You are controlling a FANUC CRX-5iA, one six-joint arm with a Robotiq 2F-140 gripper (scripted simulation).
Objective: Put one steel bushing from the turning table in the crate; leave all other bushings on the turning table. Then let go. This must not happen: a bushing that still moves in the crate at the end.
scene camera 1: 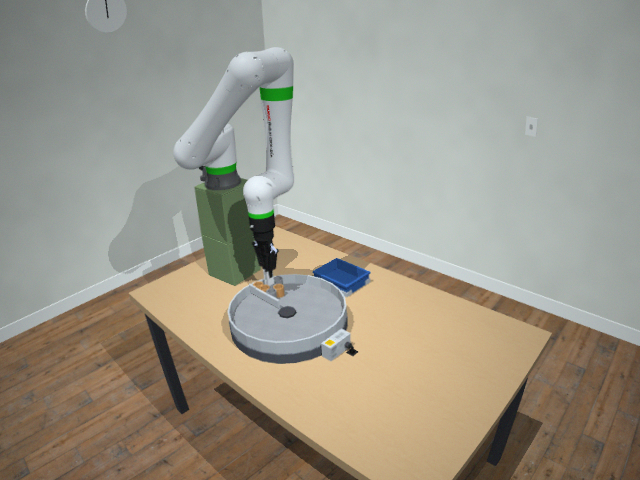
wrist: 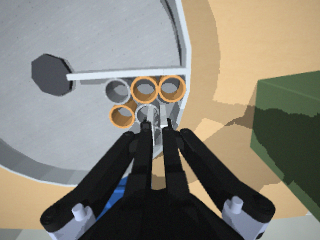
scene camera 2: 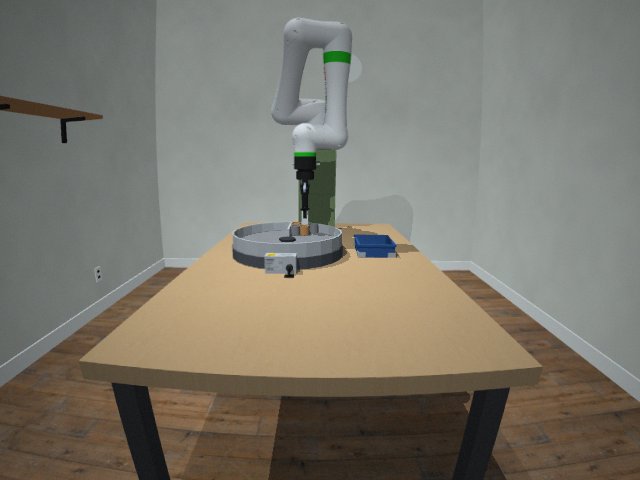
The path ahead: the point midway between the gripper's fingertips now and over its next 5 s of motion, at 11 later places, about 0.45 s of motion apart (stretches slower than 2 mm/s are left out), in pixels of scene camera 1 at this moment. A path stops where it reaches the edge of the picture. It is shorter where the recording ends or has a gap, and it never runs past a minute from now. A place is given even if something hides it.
My gripper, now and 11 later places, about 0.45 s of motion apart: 269,283; 269,280; 268,271; 267,268; 279,265; 306,257; 332,250; 338,248; 338,254; 338,263; 338,264; 338,268
